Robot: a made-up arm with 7 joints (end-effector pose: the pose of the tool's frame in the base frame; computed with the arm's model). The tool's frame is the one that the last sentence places.
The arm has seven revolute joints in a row. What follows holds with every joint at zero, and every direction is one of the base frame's. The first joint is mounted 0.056 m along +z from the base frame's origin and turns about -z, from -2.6 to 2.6 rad. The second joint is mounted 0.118 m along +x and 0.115 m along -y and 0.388 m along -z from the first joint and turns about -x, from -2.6 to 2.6 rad. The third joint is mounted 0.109 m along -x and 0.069 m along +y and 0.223 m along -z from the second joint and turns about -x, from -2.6 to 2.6 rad. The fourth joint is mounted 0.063 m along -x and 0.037 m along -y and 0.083 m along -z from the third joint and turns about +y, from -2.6 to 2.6 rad. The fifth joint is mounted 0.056 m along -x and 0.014 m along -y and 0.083 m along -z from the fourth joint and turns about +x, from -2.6 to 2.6 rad. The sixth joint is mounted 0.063 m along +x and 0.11 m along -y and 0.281 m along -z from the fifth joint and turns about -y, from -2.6 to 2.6 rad. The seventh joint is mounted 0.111 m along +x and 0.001 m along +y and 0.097 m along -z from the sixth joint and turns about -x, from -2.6 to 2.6 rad. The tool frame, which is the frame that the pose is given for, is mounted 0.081 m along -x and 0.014 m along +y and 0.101 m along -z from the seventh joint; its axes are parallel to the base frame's.
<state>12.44 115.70 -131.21 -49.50 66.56 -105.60 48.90</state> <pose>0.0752 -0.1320 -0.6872 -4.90 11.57 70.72</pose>
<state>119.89 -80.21 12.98 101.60 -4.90 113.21 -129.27</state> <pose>0.2765 0.2723 -0.4175 -161.34 -8.66 -128.96</pose>
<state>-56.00 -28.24 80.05 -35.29 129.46 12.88 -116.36</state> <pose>-0.2035 0.0491 -0.6443 -166.27 -24.33 71.62</pose>
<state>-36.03 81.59 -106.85 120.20 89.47 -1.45 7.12</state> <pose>-0.2327 -0.0858 -0.2613 -142.09 50.40 178.14</pose>
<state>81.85 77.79 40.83 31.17 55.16 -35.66 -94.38</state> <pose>-0.7460 0.1134 -0.4983 37.17 4.71 -140.21</pose>
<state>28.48 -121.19 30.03 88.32 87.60 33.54 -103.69</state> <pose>-0.0541 0.2407 0.1077 -79.11 32.35 58.29</pose>
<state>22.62 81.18 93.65 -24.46 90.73 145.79 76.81</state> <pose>-0.0689 -0.4677 -0.1263 -157.54 -23.46 122.20</pose>
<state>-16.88 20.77 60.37 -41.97 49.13 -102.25 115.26</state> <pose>0.3439 -0.4874 -0.6715 147.23 55.61 -44.58</pose>
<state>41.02 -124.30 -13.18 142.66 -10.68 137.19 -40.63</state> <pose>-0.1371 0.2401 -0.2442 -173.55 -8.54 -43.03</pose>
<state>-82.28 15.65 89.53 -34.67 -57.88 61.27 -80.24</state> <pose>0.2571 0.1381 -0.2082 -53.57 62.72 155.79</pose>
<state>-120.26 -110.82 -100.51 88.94 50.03 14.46 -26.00</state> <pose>0.4433 -0.2786 -0.1765 -38.81 -67.51 58.04</pose>
